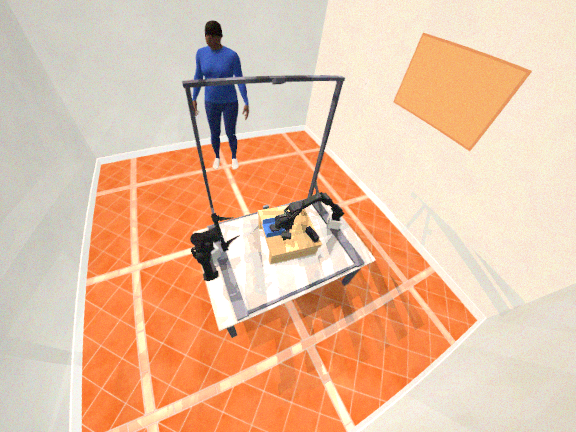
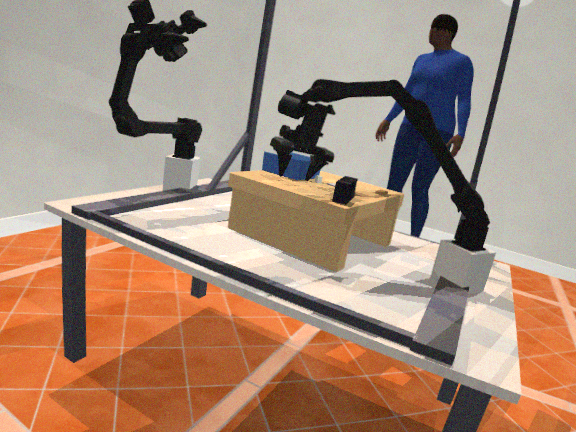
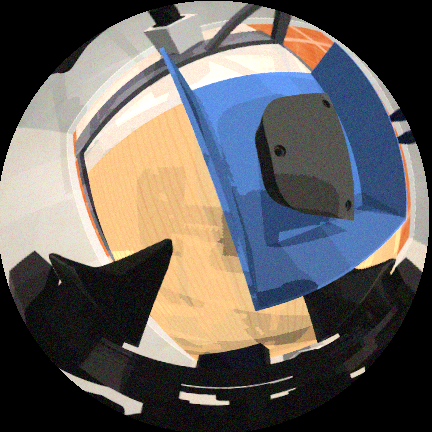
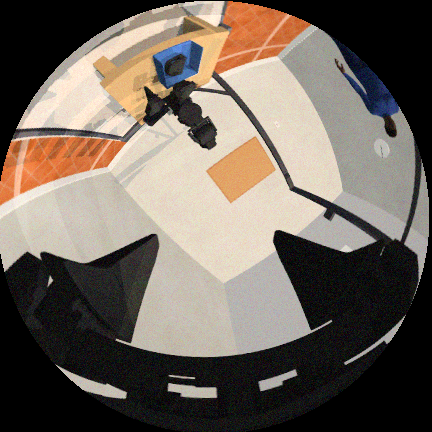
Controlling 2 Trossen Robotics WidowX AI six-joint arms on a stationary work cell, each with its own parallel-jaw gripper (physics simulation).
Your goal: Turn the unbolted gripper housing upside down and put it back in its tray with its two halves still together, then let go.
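Where they show: left gripper, fingertip midpoint: (image 2: pixel 293 178) (image 3: pixel 232 247) (image 4: pixel 155 80); right gripper, fingertip midpoint: (image 1: pixel 237 226) (image 2: pixel 197 31) (image 4: pixel 217 238); left arm's base, link origin: (image 1: pixel 335 217) (image 2: pixel 468 246); right arm's base, link origin: (image 2: pixel 183 157).
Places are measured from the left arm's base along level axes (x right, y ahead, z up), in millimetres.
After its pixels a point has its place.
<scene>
The gripper housing (image 3: pixel 307 155) @(x -277, y 450, z 91 mm) (image 4: pixel 175 65) @(x -281, y 468, z 91 mm) is a dark grey block. It lies in the blue tray (image 1: pixel 268 231) @(x -300, y 499, z 64 mm) (image 2: pixel 270 161) @(x -339, y 477, z 89 mm) (image 3: pixel 380 125), with a flat face with three round holes facing up. No gap between its halves shows, but its lower side is hidden. My left gripper (image 1: pixel 280 232) @(x -306, y 388, z 60 mm) (image 2: pixel 295 176) @(x -306, y 388, z 60 mm) (image 3: pixel 232 247) @(x -306, y 388, z 60 mm) is open and empty, pointing down, with its fingers low around the near corner of the tray and apart from the housing. My right gripper (image 1: pixel 234 228) @(x -561, y 621, z 422 mm) (image 2: pixel 195 37) @(x -561, y 621, z 422 mm) (image 4: pixel 217 238) @(x -561, y 621, z 422 mm) is open and empty, raised high, well away from the tray.
The tray stands on a wooden platform (image 1: pixel 295 252) @(x -409, y 292, z 32 mm) (image 2: pixel 285 210) @(x -378, y 281, z -1 mm) (image 3: pixel 150 145) @(x -379, y 458, z 56 mm) on the white table. A small black block (image 1: pixel 311 233) @(x -281, y 205, z 103 mm) (image 2: pixel 345 190) @(x -304, y 152, z 89 mm) stands on the platform, apart from the tray. A dark metal frame rises above the table. A person (image 1: pixel 220 65) (image 2: pixel 442 90) stands beyond it.
</scene>
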